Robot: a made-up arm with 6 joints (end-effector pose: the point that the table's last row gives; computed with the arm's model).
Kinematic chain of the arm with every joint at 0, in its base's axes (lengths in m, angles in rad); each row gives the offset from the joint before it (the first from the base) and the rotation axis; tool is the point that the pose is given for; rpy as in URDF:
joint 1: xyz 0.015 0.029 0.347 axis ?
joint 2: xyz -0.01 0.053 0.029 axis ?
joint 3: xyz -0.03 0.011 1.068 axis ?
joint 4: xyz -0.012 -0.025 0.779 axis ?
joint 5: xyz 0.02 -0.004 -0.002 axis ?
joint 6: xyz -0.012 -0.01 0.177 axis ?
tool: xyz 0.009 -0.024 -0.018 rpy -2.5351 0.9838 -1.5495
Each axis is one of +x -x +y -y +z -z.
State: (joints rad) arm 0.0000 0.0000 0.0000 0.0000 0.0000 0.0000
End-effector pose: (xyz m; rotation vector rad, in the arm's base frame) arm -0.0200 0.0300 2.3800 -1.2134 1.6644 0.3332
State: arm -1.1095 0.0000 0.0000 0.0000 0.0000 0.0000
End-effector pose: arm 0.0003 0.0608 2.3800 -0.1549 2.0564 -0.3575
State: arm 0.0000 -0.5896 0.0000 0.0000 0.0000 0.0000
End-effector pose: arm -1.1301 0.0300 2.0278 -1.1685 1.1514 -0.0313
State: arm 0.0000 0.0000 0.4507 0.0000 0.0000 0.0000
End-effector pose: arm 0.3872 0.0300 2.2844 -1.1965 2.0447 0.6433
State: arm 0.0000 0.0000 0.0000 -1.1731 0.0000 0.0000
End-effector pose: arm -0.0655 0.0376 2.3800 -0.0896 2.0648 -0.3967
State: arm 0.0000 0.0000 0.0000 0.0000 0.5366 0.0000
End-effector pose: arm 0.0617 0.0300 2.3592 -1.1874 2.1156 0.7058
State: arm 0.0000 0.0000 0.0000 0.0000 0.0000 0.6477
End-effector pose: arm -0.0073 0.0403 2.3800 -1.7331 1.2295 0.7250
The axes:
joint 1: +z
joint 2: +y
joint 3: +y
joint 4: +z
joint 5: +y
joint 6: +z

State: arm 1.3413 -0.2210 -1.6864 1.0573 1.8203 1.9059
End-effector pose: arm -0.3945 -0.8878 1.2368 2.2375 0.6470 -0.4450
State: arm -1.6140 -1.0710 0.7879 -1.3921 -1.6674 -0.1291
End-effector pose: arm 0.2361 1.2652 1.5661 -0.2864 -0.7288 2.6314
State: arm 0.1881 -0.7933 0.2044 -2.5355 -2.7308 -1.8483
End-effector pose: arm -1.1214 -0.1289 1.6086 0.4216 -1.3147 -1.9533
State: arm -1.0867 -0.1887 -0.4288 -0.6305 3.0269 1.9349
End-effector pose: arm -0.2371 0.5581 1.9320 0.2994 -0.3574 1.4143
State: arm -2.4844 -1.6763 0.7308 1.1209 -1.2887 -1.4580
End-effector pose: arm 1.3292 1.1699 0.6536 -0.0917 0.4465 -1.8359
